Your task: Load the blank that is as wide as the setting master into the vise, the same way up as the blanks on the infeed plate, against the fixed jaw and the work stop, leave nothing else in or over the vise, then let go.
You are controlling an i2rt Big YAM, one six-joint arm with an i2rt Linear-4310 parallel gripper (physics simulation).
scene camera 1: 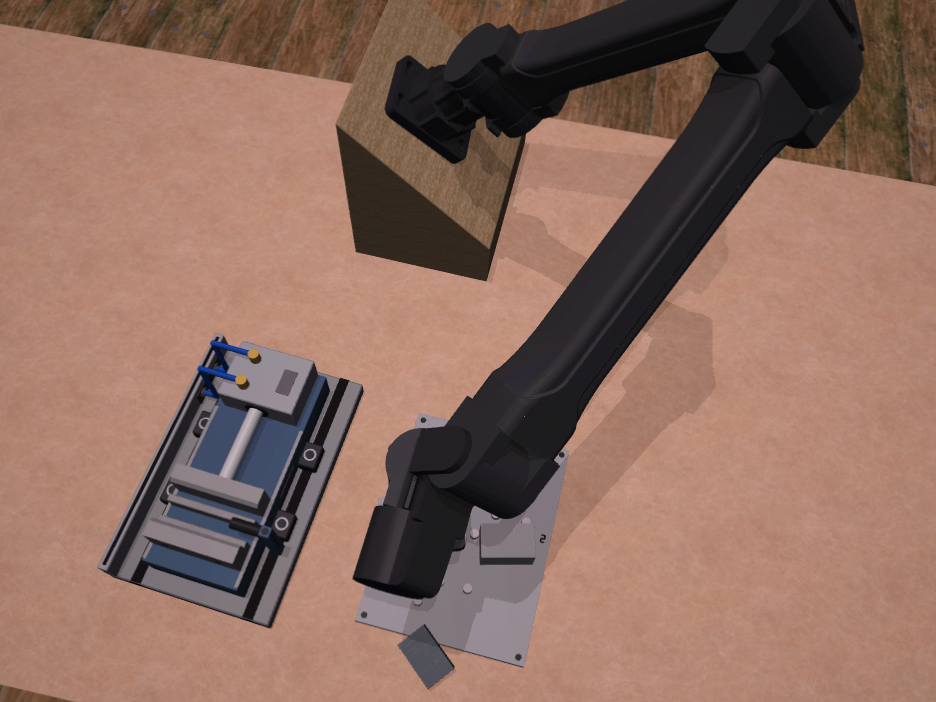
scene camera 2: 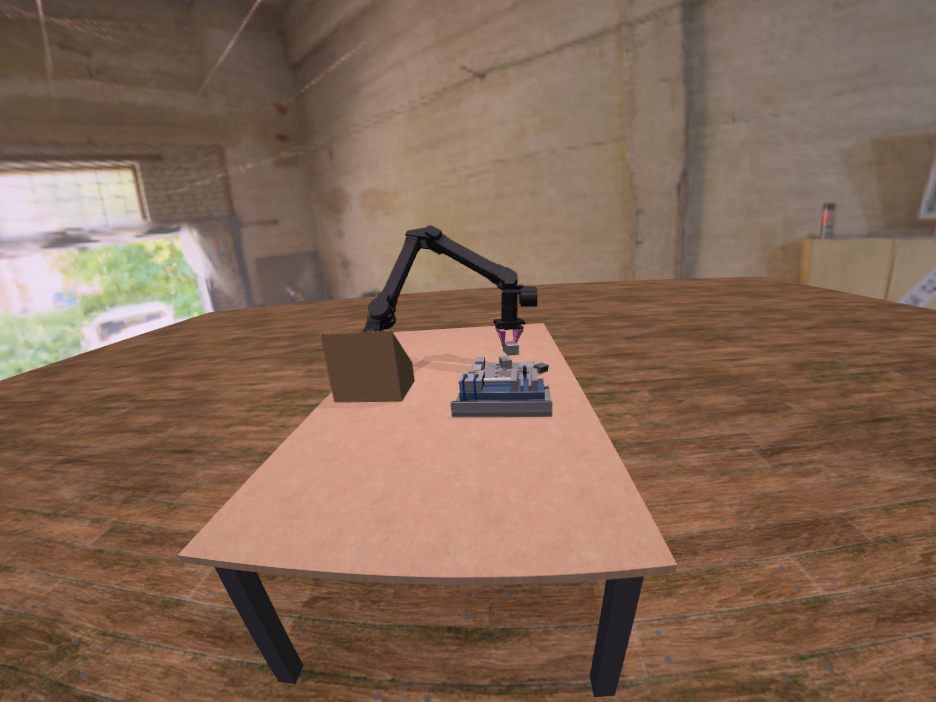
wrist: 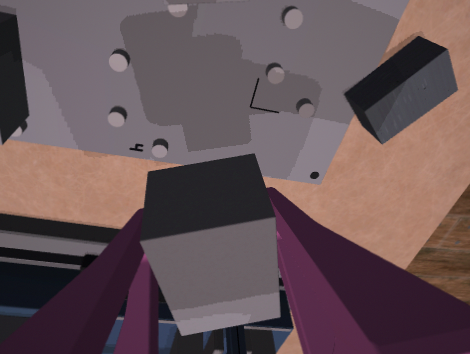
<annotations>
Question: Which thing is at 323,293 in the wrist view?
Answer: My gripper.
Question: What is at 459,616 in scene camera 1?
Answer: An infeed plate.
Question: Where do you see an infeed plate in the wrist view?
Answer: At 190,81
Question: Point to a dark grey block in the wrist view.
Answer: At 417,78
</annotations>
